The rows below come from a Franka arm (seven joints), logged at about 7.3 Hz.
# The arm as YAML. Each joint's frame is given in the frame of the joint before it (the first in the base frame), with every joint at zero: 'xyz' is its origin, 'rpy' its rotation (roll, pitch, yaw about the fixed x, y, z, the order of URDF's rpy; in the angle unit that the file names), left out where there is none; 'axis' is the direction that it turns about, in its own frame. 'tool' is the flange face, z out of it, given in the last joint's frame.
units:
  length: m
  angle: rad
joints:
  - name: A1
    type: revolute
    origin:
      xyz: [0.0, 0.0, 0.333]
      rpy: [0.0, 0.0, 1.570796]
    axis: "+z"
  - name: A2
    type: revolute
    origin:
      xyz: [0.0, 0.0, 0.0]
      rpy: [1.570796, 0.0, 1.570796]
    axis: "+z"
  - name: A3
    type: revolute
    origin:
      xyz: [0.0, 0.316, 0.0]
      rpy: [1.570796, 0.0, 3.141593]
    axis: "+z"
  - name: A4
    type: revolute
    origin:
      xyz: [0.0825, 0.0, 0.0]
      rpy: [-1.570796, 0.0, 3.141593]
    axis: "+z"
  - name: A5
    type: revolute
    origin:
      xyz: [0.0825, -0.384, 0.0]
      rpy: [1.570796, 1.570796, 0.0]
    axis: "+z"
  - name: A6
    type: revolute
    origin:
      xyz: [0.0, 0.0, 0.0]
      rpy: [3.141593, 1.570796, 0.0]
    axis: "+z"
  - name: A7
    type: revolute
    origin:
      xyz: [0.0, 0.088, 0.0]
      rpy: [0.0, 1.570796, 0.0]
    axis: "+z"
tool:
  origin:
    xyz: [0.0, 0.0, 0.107]
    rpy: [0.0, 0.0, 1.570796]
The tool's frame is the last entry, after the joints.
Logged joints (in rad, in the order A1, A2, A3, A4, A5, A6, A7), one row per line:
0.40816, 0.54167, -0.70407, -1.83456, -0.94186, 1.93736, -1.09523
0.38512, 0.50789, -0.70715, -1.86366, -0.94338, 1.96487, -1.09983
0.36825, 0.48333, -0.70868, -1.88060, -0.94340, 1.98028, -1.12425
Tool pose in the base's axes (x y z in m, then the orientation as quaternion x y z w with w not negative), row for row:
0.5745, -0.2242, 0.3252, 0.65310, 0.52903, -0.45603, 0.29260
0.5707, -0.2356, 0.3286, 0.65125, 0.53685, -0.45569, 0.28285
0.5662, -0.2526, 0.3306, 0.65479, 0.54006, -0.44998, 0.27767
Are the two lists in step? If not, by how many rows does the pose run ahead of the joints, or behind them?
The pose runs 2 rows ahead of the joints: the pose in row i belongs to the joints in row i + 2.
